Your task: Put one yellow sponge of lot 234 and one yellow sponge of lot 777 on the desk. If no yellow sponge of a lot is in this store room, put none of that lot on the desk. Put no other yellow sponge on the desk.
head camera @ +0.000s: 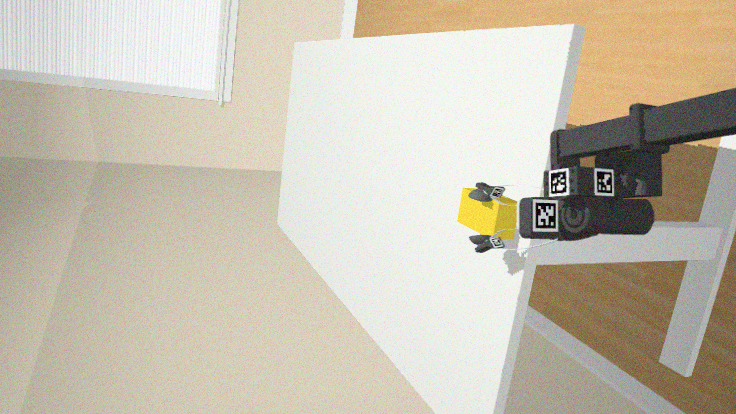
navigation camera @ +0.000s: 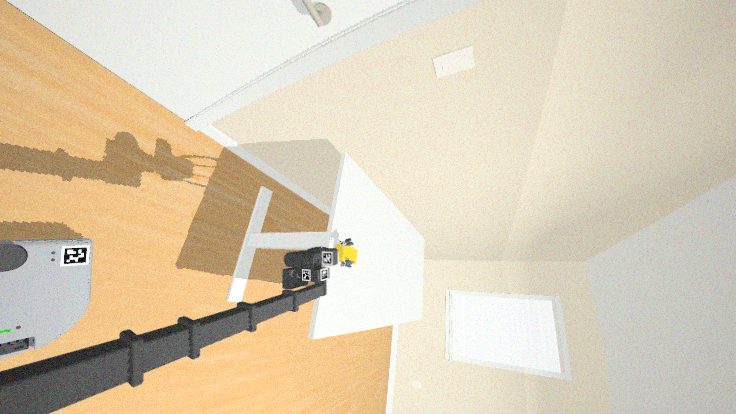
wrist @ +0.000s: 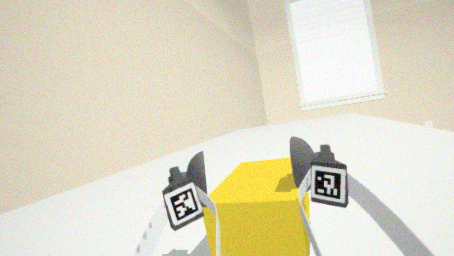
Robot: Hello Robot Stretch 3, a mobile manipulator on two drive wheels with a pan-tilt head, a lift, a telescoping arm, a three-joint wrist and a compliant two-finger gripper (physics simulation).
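Places are measured from the robot's base along level axes (x right, y down, z ahead), in millimetres.
Where they show: gripper, fingertip midpoint: (head camera: pixel 472 216) (navigation camera: pixel 352 252) (wrist: pixel 251 162); robot's base, link origin: (navigation camera: pixel 6 255).
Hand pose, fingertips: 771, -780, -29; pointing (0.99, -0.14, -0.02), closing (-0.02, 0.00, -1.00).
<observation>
Each offset is from my fingertips to the centre of the thing, as dx, dy, dz. "spot": to the spot under its first point. Level surfaces: height alone.
A yellow sponge @(+6, +35, -7) (head camera: pixel 476 212) (navigation camera: pixel 351 254) (wrist: pixel 256 227), a thick block, is between the two fingers of my gripper (head camera: pixel 481 218) (navigation camera: pixel 347 252) (wrist: pixel 251 162). The gripper is shut on it, one finger against each side. Both are over the white desk @(dy +59) (head camera: pixel 386 128) (navigation camera: pixel 378 288) (wrist: pixel 125 215), near its long edge on the arm's side. A shadow lies on the desk beside the sponge in the head view. I cannot tell whether the sponge's underside touches the desk. No lot number shows on the sponge's visible faces.
The desk's pale leg frame @(spot: +52, +429, +50) (head camera: pixel 625 244) (navigation camera: pixel 293 239) stands under the arm's side. Beige walls run behind the desk, with a window (head camera: pixel 113 41) (navigation camera: pixel 506 332) (wrist: pixel 334 50). A white door (navigation camera: pixel 128 51) is at the upper left of the navigation view. My base (navigation camera: pixel 46 298) is at its left.
</observation>
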